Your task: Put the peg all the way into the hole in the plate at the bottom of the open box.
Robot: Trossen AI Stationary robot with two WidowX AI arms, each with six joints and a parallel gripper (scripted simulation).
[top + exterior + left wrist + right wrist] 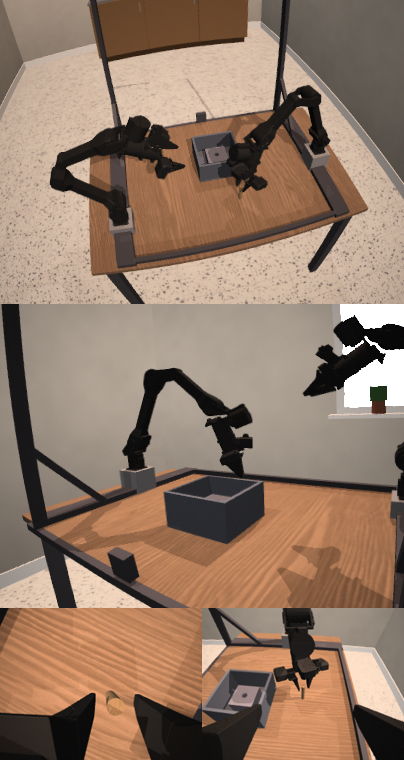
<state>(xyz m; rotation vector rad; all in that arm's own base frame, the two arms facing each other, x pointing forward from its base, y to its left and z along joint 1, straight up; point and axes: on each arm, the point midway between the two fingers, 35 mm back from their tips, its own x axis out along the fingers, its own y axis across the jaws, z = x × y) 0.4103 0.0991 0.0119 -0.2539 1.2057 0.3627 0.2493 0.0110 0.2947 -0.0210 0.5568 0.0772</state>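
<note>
Now: the wooden peg 10 mm to the right of my left hand and 60 mm below it. The rest, counted from my left hand: box 220 mm behind, 20 mm to the right, 70 mm below.
</note>
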